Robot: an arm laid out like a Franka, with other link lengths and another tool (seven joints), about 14 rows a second.
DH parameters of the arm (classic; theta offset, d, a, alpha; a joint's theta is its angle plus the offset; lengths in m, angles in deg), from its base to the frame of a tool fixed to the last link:
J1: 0 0.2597 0 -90
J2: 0 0 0 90
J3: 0 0.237 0.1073 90
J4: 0 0 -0.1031 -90
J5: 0 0.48 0 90
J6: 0 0 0.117 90
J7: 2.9 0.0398 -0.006 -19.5
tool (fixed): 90 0.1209 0 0
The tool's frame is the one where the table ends.
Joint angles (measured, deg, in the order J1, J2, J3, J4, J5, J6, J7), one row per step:
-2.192 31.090 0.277 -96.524 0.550 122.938 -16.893
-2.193 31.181 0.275 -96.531 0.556 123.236 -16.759
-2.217 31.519 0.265 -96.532 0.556 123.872 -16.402
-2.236 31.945 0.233 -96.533 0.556 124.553 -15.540
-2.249 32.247 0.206 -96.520 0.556 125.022 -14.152
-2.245 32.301 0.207 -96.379 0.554 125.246 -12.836
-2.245 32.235 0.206 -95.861 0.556 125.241 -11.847
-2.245 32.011 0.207 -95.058 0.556 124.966 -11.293
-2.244 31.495 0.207 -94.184 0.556 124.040 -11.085
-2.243 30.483 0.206 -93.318 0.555 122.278 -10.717
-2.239 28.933 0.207 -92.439 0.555 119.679 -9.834
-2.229 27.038 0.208 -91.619 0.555 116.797 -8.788
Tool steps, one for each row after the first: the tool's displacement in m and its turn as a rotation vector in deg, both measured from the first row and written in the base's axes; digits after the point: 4 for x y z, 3 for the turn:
0.0003 -0.0001 -0.0007 -0.015 -0.198 -0.143
0.0005 -0.0006 -0.0040 -0.060 -0.490 -0.538
0.0000 -0.0013 -0.0084 -0.152 -0.732 -1.450
-0.0009 -0.0019 -0.0113 -0.274 -0.894 -2.875
-0.0005 -0.0019 -0.0102 -0.372 -1.188 -4.185
0.0025 -0.0020 -0.0043 -0.435 -1.754 -5.176
0.0074 -0.0022 0.0059 -0.459 -2.499 -5.730
0.0121 -0.0023 0.0196 -0.460 -2.960 -5.931
0.0158 -0.0024 0.0385 -0.473 -3.072 -6.283
0.0179 -0.0023 0.0634 -0.514 -2.890 -7.135
0.0186 -0.0021 0.0920 -0.569 -2.709 -8.140

